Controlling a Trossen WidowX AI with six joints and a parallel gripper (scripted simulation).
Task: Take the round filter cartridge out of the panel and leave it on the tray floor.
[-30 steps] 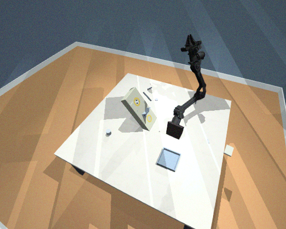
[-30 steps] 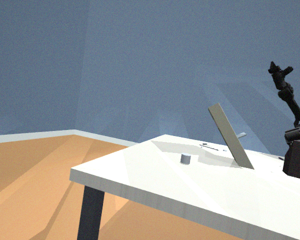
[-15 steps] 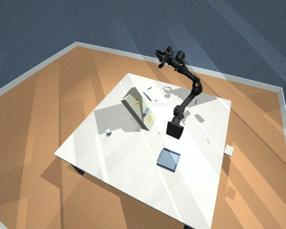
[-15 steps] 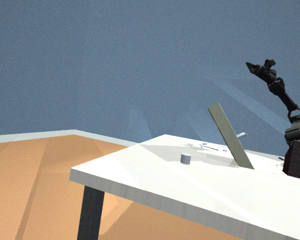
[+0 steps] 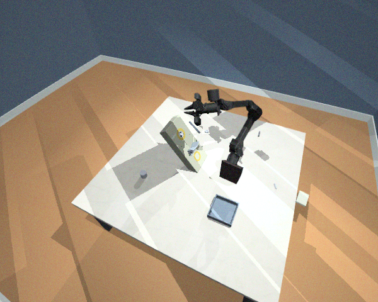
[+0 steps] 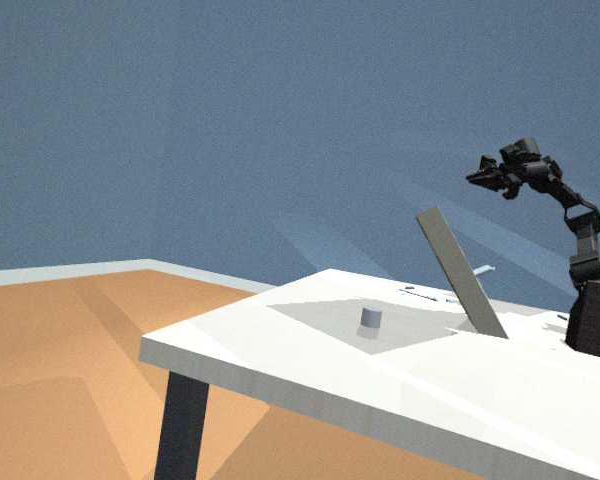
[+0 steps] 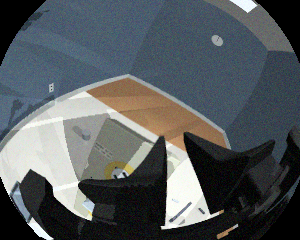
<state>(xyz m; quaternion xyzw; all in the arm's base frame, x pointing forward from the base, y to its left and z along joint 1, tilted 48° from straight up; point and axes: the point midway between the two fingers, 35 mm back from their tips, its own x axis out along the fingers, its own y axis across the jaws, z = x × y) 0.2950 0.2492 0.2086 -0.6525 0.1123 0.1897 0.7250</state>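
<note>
My gripper tip is 2 cm short of the round pale grey filter cartridge, 3 cm to the right of it and 19 cm above it. Also, from my gripper tip: service panel 2 cm behind, 3 cm to the left, 26 cm below; blue-grey tray 45 cm behind, 25 cm to the left, 40 cm below.
</note>
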